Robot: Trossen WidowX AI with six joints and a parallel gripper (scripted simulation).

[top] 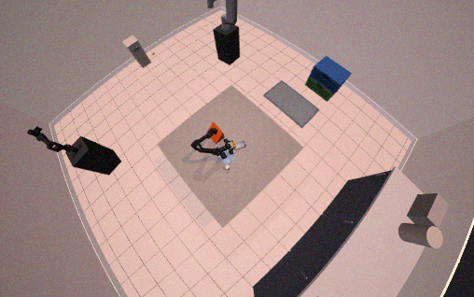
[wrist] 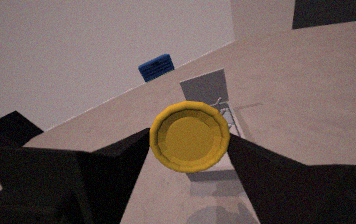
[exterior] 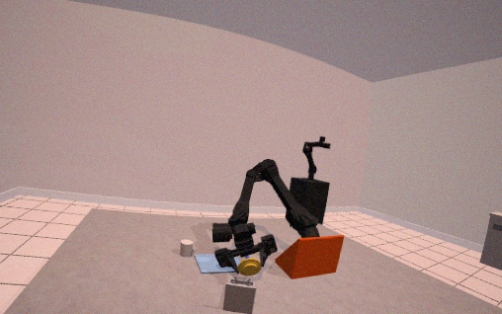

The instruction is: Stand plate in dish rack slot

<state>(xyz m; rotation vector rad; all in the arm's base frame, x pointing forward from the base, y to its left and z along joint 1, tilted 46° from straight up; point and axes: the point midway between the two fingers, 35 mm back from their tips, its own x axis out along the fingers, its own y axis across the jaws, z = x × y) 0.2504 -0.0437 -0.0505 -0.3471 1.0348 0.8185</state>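
My gripper tip is 40 mm short of the dish rack, 40 mm to the right of it and 40 mm above it. Also, from my gripper tip: light blue sheet: 20 mm ahead, 170 mm to the right, 60 mm below; then blue spoon: 100 mm behind, 180 mm to the right, 60 mm below; then yellow plate: 10 mm to the right.
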